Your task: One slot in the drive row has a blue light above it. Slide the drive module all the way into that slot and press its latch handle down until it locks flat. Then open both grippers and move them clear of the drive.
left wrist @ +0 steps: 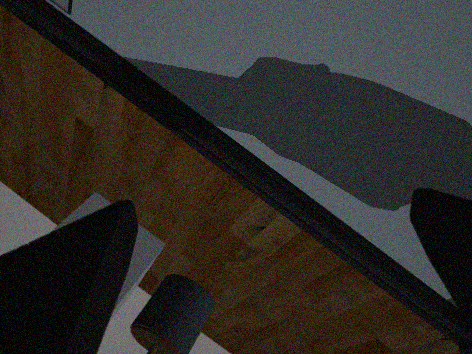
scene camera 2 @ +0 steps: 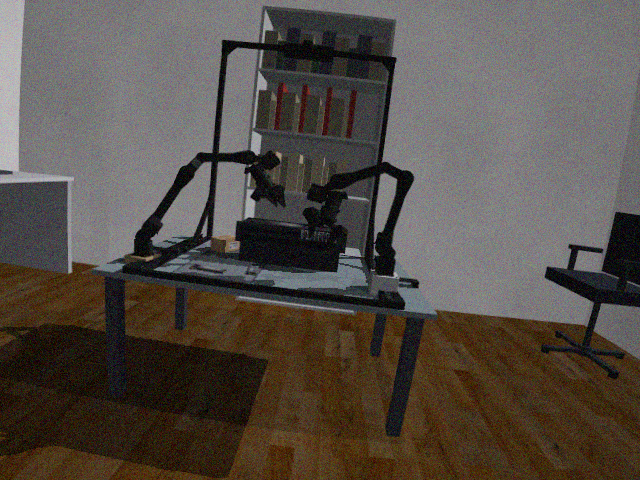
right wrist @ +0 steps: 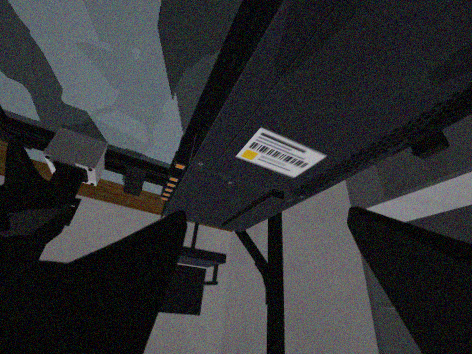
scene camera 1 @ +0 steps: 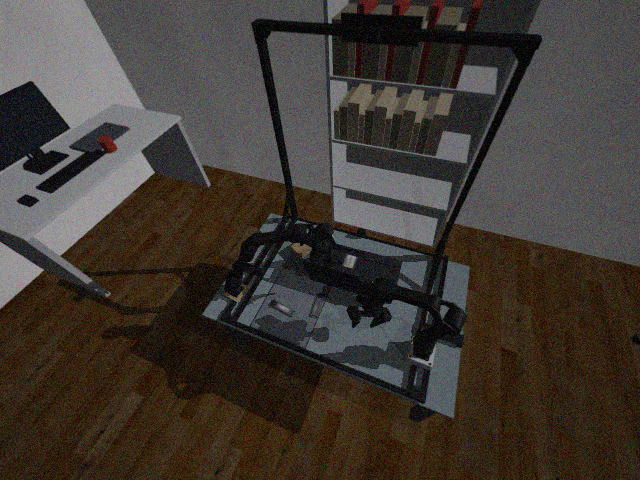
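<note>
A black server chassis stands in the middle of the table; its top with a barcode label fills the right wrist view. A row of small orange lights runs along its edge. I see no blue light, and I cannot pick out the drive module for certain. My left gripper is open and empty, just off the chassis's front right end. My right gripper is open and empty, raised above the chassis's back left part.
A tan box sits beside the chassis. A small flat piece lies near the front. A black frame stands over the table. A bookshelf stands behind.
</note>
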